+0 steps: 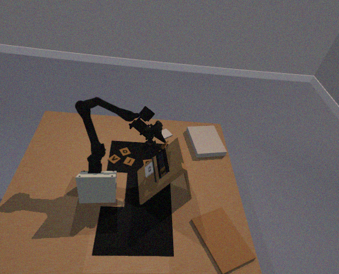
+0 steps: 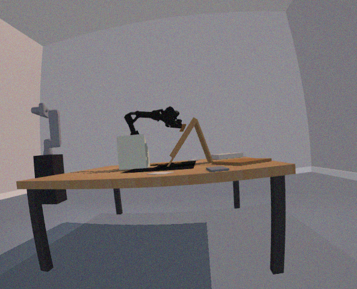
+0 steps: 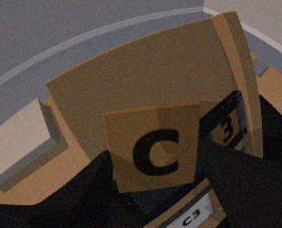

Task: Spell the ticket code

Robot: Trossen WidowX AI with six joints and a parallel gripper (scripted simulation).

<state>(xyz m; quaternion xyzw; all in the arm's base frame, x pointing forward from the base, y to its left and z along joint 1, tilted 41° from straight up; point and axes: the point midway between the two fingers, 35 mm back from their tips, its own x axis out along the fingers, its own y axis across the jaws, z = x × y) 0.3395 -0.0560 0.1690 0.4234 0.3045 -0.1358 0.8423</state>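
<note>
The white ticket lies 170 mm below my gripper tip, 70 mm behind it and 20 mm to the right of it. The rest, counted from my gripper tip: letter tile 250 mm below, 100 mm to the left, 60 mm behind; black mat 260 mm below, 170 mm behind, 80 mm to the right; small white pad 370 mm to the left, 250 mm below, 100 mm ahead.
</note>
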